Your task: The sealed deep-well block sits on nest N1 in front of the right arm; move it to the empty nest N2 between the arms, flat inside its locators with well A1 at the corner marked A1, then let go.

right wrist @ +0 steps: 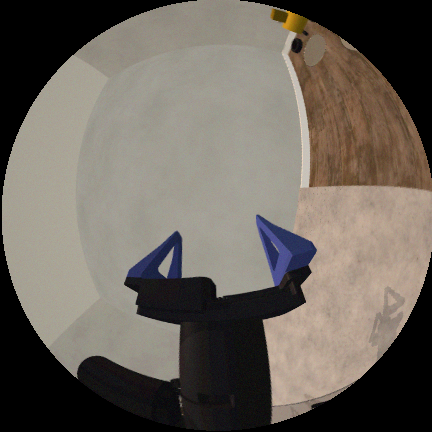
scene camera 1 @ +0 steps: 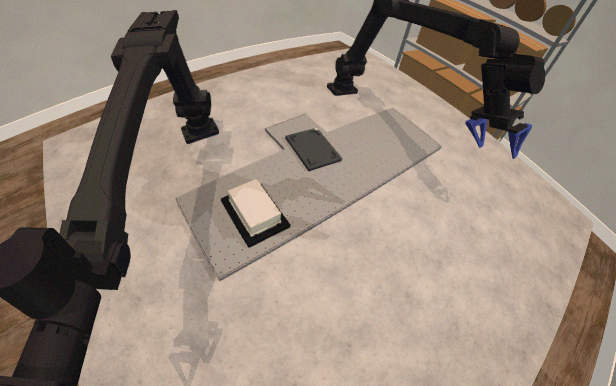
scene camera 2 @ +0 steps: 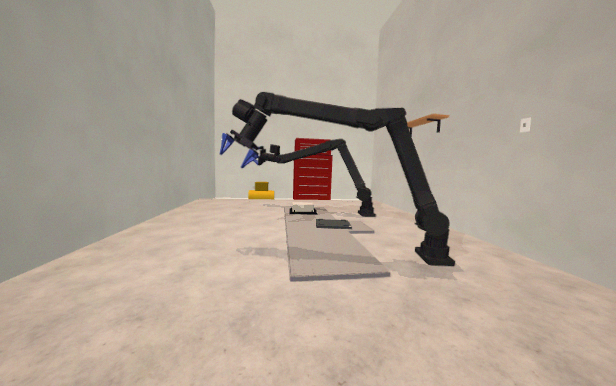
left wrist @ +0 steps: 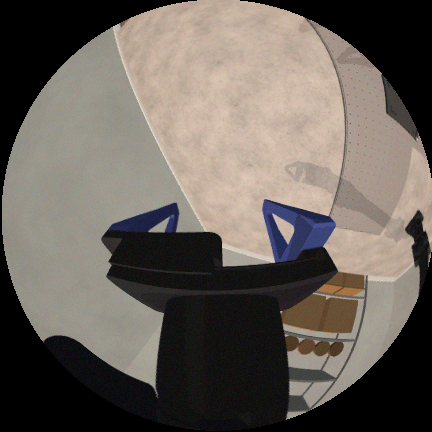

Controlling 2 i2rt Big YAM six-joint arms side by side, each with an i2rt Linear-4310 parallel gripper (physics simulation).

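Seen in the pictures: left gripper, fingertip midpoint: (scene camera 1: 497, 152) (scene camera 2: 230, 161) (left wrist: 219, 205); right gripper, fingertip midpoint: (right wrist: 215, 226); left arm's base at its link origin: (scene camera 1: 342, 89) (scene camera 2: 433, 257); right arm's base at its link origin: (scene camera 1: 200, 132) (scene camera 2: 366, 214).
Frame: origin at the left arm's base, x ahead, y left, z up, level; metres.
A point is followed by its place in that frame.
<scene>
The pale, sealed deep-well block (scene camera 1: 255, 202) @[x 0.521, y -0.551, z 0.066 m] (scene camera 2: 303, 206) @[x 0.509, y -0.514, z 0.056 m] sits on the black nest N1 (scene camera 1: 265, 235) @[x 0.594, y -0.550, z 0.025 m] (scene camera 2: 303, 213) @[x 0.506, y -0.494, z 0.018 m] toward the left of the board in scene camera 1. The dark grey nest N2 (scene camera 1: 313, 149) @[x 0.351, y -0.308, z 0.025 m] (scene camera 2: 334, 224) @[x 0.331, y -0.270, z 0.025 m] is empty, with raised corner locators; part of it shows in the left wrist view (left wrist: 397, 102). The A1 marks are too small to read. My left gripper (scene camera 1: 498, 151) @[x 0.730, y -0.044, z 0.304 m] (scene camera 2: 233, 160) @[x 0.730, y -0.044, z 0.304 m] (left wrist: 219, 205) @[x 0.730, y -0.044, z 0.304 m] is open and empty, high above the table and well away from both nests. My right gripper (right wrist: 215, 226) @[x 0.963, y -0.898, z 0.373 m] is open and empty, facing the wall; it lies outside scene camera 1.
Both nests stand on a grey perforated board (scene camera 1: 375, 150) @[x 0.402, y -0.094, z 0.013 m] (scene camera 2: 335, 268) @[x 0.337, y 0.146, z 0.013 m] (left wrist: 367, 125) @[x 0.471, y -0.164, z 0.013 m]. My right arm (scene camera 1: 107, 150) @[x 0.609, y -0.782, z 0.394 m] rises at the left in scene camera 1. Boxes (left wrist: 305, 312) on a shelf unit, a red drawer cabinet (scene camera 2: 312, 172) and a yellow object (scene camera 2: 261, 195) (right wrist: 295, 22) stand beyond the table.
</scene>
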